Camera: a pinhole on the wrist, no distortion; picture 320 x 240 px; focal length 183.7 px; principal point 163.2 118.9 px. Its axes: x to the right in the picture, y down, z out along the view. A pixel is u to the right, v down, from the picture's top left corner.
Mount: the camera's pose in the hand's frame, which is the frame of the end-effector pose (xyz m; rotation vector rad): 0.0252 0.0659 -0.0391 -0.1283 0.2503 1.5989
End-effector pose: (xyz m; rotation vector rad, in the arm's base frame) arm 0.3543 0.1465 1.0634 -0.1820 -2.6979 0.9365
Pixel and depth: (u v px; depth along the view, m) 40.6 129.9 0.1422
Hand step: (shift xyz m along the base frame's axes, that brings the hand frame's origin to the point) -0.0663 -0.0591 -0.0892
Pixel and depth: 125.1 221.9 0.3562
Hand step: 0.0377 -0.1719 -0.3326
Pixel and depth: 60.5 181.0 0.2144
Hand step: -0.0363 -0.1255 -0.1571
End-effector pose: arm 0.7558 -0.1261 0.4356 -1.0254 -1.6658 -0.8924
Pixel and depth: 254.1 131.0 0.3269
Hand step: 0.1897 0.3352 -0.0192
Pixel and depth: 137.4 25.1 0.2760
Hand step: -0.0238 0.2820 0.1250
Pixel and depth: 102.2 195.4 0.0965
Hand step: 0.0311 0.0786 -0.0188
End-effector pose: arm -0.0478 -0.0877 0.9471 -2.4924 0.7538 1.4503
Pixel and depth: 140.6 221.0 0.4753
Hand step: -0.4888 0.1424 -0.0523
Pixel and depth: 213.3 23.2 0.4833
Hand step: -0.3248 -0.2333 -0.4189
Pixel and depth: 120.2 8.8 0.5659
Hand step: -0.2695 -0.0165 -0.6039
